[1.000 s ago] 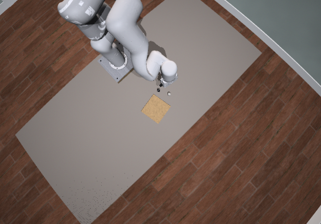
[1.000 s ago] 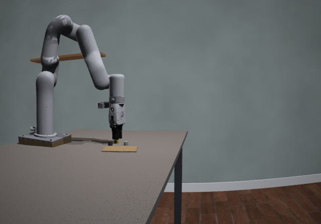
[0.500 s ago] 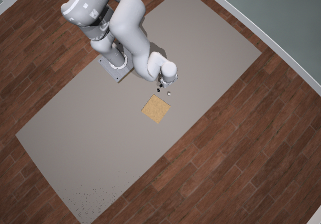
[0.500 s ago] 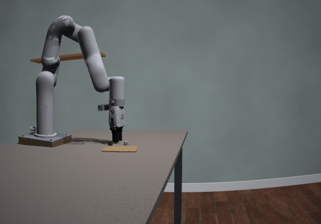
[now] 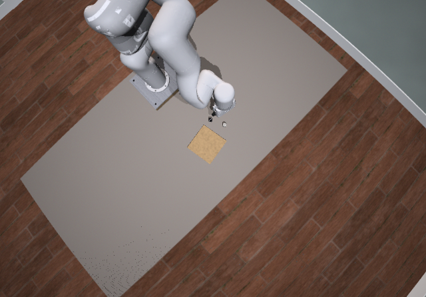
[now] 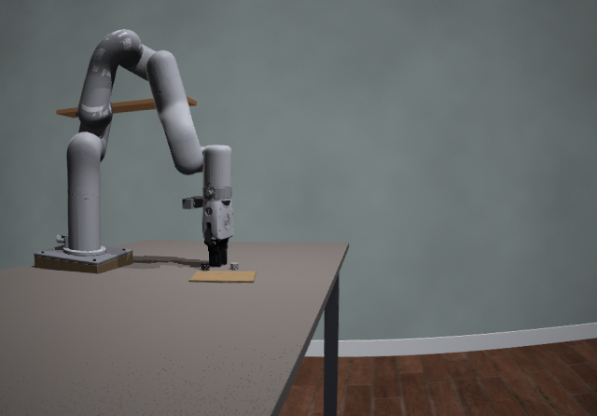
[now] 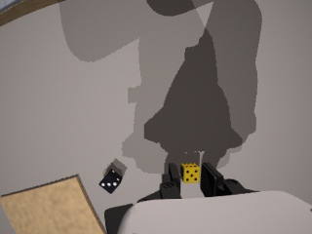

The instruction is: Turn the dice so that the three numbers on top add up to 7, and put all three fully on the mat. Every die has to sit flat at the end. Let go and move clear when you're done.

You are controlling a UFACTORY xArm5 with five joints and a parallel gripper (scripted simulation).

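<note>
My hand is 1 cm past the yellow die and 1 cm above it. From my hand the other things lie so: white die: 6 cm to the right, 5 cm ahead, 1 cm below; then black die: 7 cm to the right, 3 cm behind, 1 cm below; then tan mat: 18 cm to the right, 3 cm ahead, 2 cm below.
</note>
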